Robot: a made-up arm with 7 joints. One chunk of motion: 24 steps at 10 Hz.
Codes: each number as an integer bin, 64 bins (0 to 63) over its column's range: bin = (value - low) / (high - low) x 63, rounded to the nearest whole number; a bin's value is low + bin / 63 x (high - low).
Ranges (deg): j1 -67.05..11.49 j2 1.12..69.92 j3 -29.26..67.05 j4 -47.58..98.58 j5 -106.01..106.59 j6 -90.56..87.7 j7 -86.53..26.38
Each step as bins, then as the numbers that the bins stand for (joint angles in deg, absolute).
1 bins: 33 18 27 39 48 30 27
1 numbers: -25.91 20.78 12.02 42.90 55.97 -5.67 -38.14
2 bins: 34 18 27 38 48 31 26
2 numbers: -24.66 20.78 12.02 40.58 55.97 -2.84 -39.93
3 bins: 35 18 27 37 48 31 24
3 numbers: -23.42 20.78 12.02 38.26 55.97 -2.84 -43.52
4 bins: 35 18 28 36 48 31 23
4 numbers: -23.42 20.78 13.54 35.94 55.97 -2.84 -45.31
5 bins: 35 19 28 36 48 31 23
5 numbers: -23.42 21.87 13.54 35.94 55.97 -2.84 -45.31
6 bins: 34 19 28 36 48 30 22
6 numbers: -24.66 21.87 13.54 35.94 55.97 -5.67 -47.10
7 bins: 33 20 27 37 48 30 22
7 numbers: -25.91 22.96 12.02 38.26 55.97 -5.67 -47.10
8 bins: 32 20 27 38 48 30 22
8 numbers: -27.16 22.96 12.02 40.58 55.97 -5.67 -47.10
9 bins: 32 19 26 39 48 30 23
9 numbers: -27.16 21.87 10.49 42.90 55.97 -5.67 -45.31
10 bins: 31 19 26 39 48 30 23
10 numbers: -28.40 21.87 10.49 42.90 55.97 -5.67 -45.31
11 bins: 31 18 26 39 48 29 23
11 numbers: -28.40 20.78 10.49 42.90 55.97 -8.50 -45.31
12 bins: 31 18 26 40 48 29 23
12 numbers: -28.40 20.78 10.49 45.22 55.97 -8.50 -45.31
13 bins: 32 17 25 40 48 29 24
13 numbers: -27.16 19.69 8.96 45.22 55.97 -8.50 -43.52
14 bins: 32 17 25 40 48 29 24
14 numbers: -27.16 19.69 8.96 45.22 55.97 -8.50 -43.52
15 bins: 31 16 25 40 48 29 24
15 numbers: -28.40 18.59 8.96 45.22 55.97 -8.50 -43.52
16 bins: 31 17 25 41 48 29 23
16 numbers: -28.40 19.69 8.96 47.54 55.97 -8.50 -45.31
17 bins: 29 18 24 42 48 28 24
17 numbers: -30.90 20.78 7.43 49.86 55.97 -11.33 -43.52
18 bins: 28 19 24 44 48 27 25
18 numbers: -32.14 21.87 7.43 54.50 55.97 -14.16 -41.72
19 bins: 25 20 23 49 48 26 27
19 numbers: -35.88 22.96 5.90 66.10 55.97 -16.99 -38.14
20 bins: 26 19 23 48 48 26 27
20 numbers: -34.64 21.87 5.90 63.78 55.97 -16.99 -38.14
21 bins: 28 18 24 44 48 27 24
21 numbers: -32.14 20.78 7.43 54.50 55.97 -14.16 -43.52
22 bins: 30 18 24 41 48 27 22
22 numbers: -29.65 20.78 7.43 47.54 55.97 -14.16 -47.10
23 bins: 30 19 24 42 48 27 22
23 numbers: -29.65 21.87 7.43 49.86 55.97 -14.16 -47.10
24 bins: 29 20 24 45 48 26 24
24 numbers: -30.90 22.96 7.43 56.82 55.97 -16.99 -43.52
